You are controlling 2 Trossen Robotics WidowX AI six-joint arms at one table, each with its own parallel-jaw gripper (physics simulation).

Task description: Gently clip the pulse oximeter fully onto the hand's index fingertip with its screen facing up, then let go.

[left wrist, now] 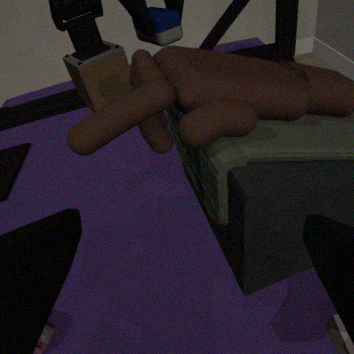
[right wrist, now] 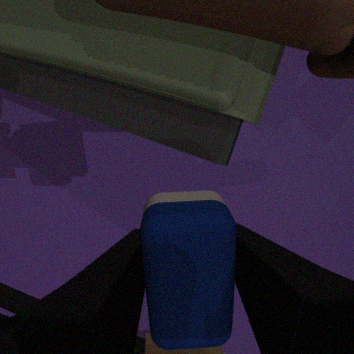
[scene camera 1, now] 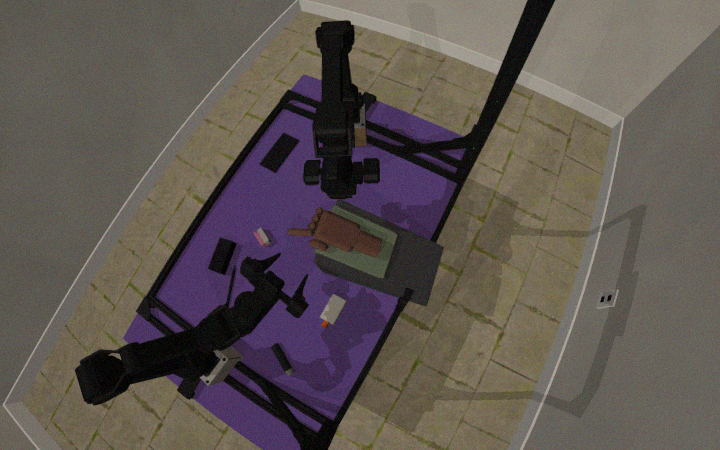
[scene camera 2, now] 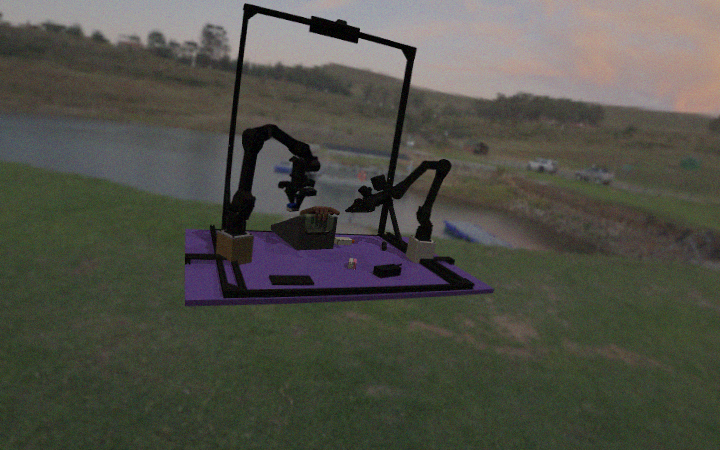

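Observation:
A brown hand rests on a green pad over a dark wedge. Its index finger points out past the wedge, its tip bare. My right gripper is shut on the blue and white pulse oximeter, held in the air beside the hand, apart from the finger. In scene camera 1 the right arm hides it. The oximeter's screen cannot be made out. My left gripper is open and empty, on the thumb side of the hand.
A white box with an orange part, a black cylinder, a small white and pink item, a black box and a flat black block are on the purple table. Black frame rails edge it.

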